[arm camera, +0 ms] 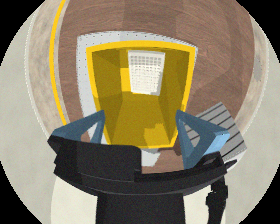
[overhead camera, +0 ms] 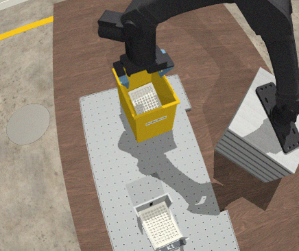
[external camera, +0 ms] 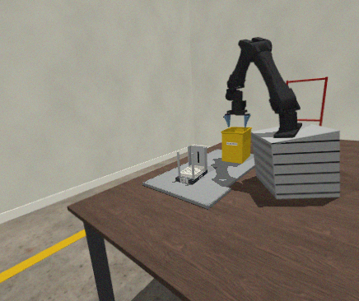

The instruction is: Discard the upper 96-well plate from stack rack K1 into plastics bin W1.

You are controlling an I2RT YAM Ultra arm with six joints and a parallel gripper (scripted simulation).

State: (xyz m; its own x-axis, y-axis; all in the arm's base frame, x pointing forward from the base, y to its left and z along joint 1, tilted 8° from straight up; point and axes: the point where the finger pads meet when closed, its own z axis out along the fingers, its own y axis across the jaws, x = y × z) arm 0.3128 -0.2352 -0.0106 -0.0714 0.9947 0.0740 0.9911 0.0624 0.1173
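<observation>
Right now the yellow plastics bin W1 is 11 cm below my hand.
</observation>
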